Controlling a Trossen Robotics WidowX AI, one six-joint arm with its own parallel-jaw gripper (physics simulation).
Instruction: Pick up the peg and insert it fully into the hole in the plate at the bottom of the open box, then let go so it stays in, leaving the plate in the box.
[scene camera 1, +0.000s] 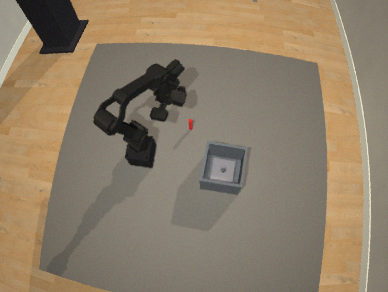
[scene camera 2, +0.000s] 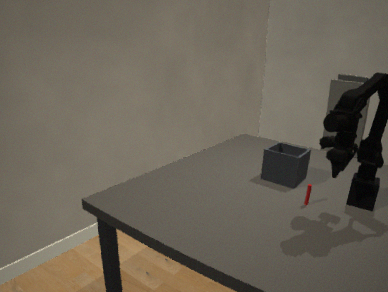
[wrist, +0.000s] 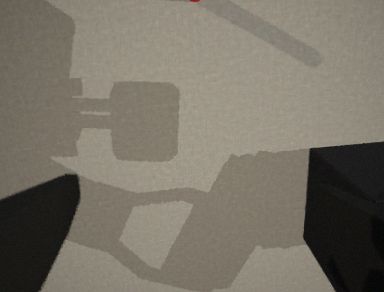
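Note:
The red peg stands upright on the table, apart from the box; in the wrist view its lower end shows at the top edge. The open grey box stands on the table. A light plate with a dark hole lies at its bottom; the box walls hide the plate in scene camera 2. My gripper is open and empty, pointing down above the table on the arm's side of the peg. Its fingers are spread wide at both sides of the wrist view.
The grey table carries the arm's base, which stands to the left of the box in scene camera 1. Shadows of the arm and the peg fall on the tabletop. A dark pillar-like object stands beyond the table's corner.

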